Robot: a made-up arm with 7 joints. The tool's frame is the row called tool.
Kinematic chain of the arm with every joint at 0, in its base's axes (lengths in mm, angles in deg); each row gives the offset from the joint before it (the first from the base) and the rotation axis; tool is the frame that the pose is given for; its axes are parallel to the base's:
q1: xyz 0 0 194 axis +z
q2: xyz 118 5 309 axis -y
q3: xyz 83 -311 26 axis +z
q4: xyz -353 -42 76 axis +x
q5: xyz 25 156 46 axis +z
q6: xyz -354 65 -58 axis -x
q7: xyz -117 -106 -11 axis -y
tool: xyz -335 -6 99
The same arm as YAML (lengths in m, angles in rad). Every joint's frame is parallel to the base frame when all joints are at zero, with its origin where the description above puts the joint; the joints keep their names.
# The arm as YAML. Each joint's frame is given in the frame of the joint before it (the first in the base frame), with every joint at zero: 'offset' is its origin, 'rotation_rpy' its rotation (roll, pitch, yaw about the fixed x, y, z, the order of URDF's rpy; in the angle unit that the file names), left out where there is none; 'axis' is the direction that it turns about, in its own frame. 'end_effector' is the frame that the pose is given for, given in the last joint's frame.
length_unit: m
angle_unit: rad
chain:
  - id: q1
    offset: [0.0, 0.0, 0.194]
    axis: [0.0, 0.0, 1.0]
  - id: q2
    offset: [0.118, 0.005, 0.309]
    axis: [0.0, -1.0, 0.0]
  - id: q3
    offset: [0.083, -0.311, 0.026]
    axis: [0.0, 0.0, 1.0]
  - id: q4
    offset: [-0.353, -0.042, 0.076]
    axis: [1.0, 0.0, 0.0]
  - id: q5
    offset: [0.025, 0.156, 0.046]
    axis: [0.0, 0.0, 1.0]
  - id: q6
    offset: [-0.354, 0.065, -0.058]
    axis: [-1.0, 0.0, 0.0]
  - id: q7
    offset: [-0.117, -0.106, -0.011]
    axis: [0.0, -1.0, 0.0]
end_effector:
  offset: [-0.335, -0.006, 0.099]

